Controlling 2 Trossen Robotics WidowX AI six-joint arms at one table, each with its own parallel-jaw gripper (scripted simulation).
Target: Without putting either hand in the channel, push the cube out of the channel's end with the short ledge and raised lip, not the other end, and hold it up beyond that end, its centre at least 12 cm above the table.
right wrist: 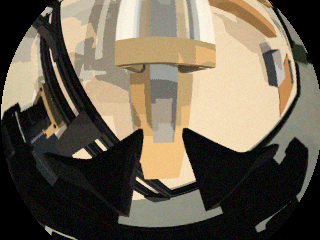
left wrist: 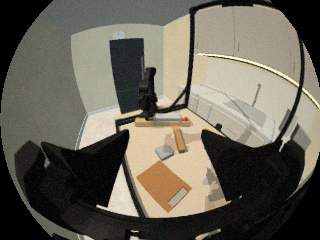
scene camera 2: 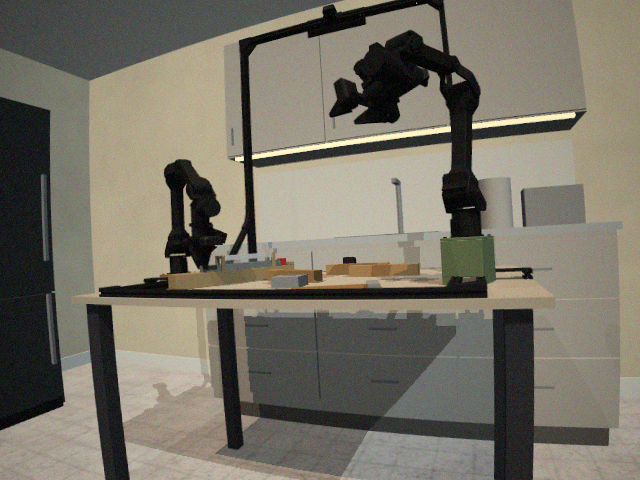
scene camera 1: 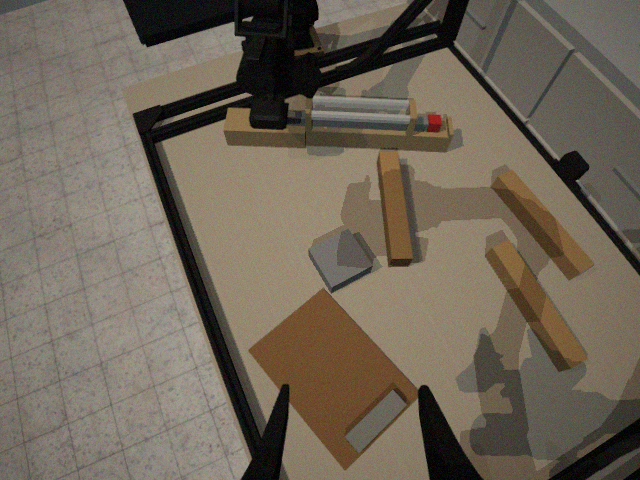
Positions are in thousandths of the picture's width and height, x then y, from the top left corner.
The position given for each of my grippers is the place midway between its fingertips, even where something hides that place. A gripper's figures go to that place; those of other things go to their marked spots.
Labels:
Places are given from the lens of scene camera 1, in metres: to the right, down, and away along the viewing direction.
my left gripper (scene camera 1: 554,805): 0.02, 0.09, 0.25
my right gripper (scene camera 1: 432,245): -0.09, -0.24, 0.80
grey block (scene camera 1: 530,543): 0.03, 0.04, 0.69

